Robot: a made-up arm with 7 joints.
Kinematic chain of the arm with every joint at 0, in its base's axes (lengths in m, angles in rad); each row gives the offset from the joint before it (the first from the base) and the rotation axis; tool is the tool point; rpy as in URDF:
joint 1: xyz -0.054 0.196 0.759 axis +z
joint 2: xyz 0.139 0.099 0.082 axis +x
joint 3: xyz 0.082 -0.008 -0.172 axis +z
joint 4: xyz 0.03 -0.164 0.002 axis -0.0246 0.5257 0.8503
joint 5: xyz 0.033 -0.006 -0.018 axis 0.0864 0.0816 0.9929
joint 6: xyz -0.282 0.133 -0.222 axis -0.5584 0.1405 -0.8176
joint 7: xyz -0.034 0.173 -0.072 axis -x
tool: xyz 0.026 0.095 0.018 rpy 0 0 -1.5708
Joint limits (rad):
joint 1: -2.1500..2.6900
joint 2: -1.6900..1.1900
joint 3: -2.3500..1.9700
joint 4: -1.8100..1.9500
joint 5: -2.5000..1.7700
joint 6: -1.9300..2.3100
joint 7: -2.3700..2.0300
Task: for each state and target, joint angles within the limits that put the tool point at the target. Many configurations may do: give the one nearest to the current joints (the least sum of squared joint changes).
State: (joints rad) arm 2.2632 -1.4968 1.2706 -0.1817 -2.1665 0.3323 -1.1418
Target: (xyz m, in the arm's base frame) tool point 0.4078 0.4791 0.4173
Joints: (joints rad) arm 1.3744 -1.6376 1.6078 0.0547 -2.1027 0.2768 -0.9447
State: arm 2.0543 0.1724 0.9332 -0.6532 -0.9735 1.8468 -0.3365
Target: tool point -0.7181 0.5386 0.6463
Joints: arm 1.6734 0.8294 1.2417 -0.6379 -0.7850 1.6626 -0.8218
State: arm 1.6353 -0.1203 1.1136 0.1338 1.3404 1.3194 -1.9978
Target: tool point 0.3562 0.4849 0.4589
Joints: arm 1.2902 -0.1374 0.9798 0.1036 1.3386 1.3015 -2.0143
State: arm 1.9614 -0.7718 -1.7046 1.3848 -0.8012 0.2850 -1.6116
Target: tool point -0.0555 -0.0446 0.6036
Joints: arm 1.9342 -0.9689 -1.0712 1.6841 -0.4579 0.2308 -1.7367
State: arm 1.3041 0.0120 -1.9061 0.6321 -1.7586 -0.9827 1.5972
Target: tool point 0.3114 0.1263 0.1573
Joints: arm 0.6581 0.0333 -1.6575 0.5468 -2.3164 -0.8435 1.4448
